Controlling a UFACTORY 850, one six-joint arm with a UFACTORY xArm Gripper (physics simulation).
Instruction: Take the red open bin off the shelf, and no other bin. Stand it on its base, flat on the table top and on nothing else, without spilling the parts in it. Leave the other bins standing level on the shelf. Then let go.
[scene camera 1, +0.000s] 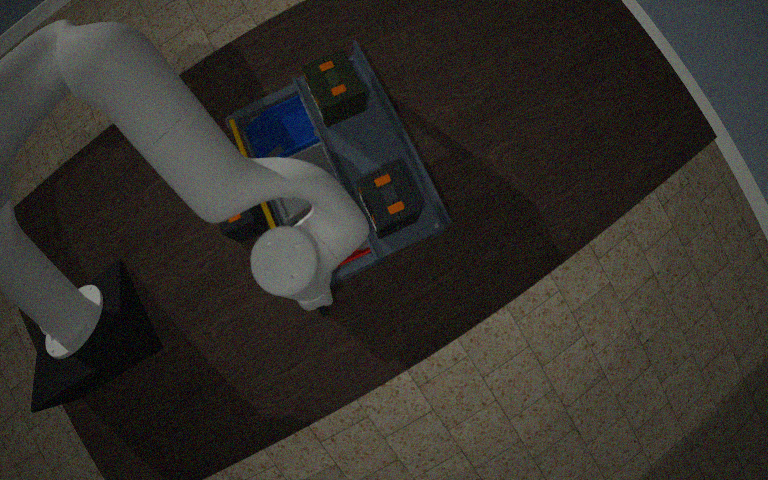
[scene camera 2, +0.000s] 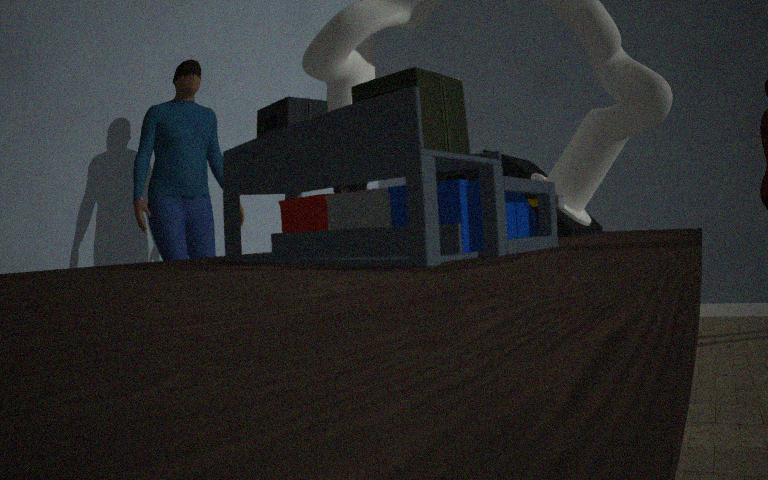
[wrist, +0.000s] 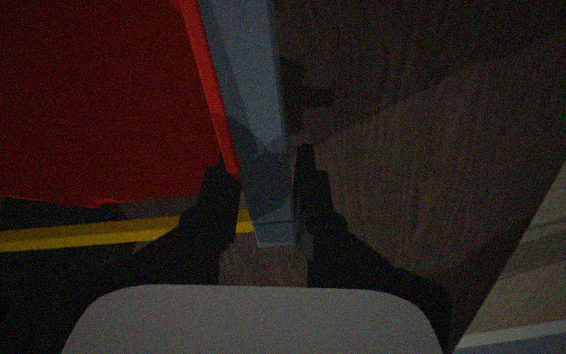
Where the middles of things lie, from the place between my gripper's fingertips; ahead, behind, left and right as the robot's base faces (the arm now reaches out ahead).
Labels:
The red open bin (scene camera 2: 303, 214) lies 60 mm ahead of my hand, 50 mm to the left of it and 10 mm below it. From my hand the other things lie so: dark box (scene camera 1: 250, 223): 70 mm behind, 190 mm to the left, 10 mm above; then blue bin (scene camera 2: 459, 201): 90 mm ahead, 280 mm to the left, 20 mm below; then shelf top board (scene camera 1: 366, 142): 190 mm ahead, 160 mm to the left, 40 mm above.

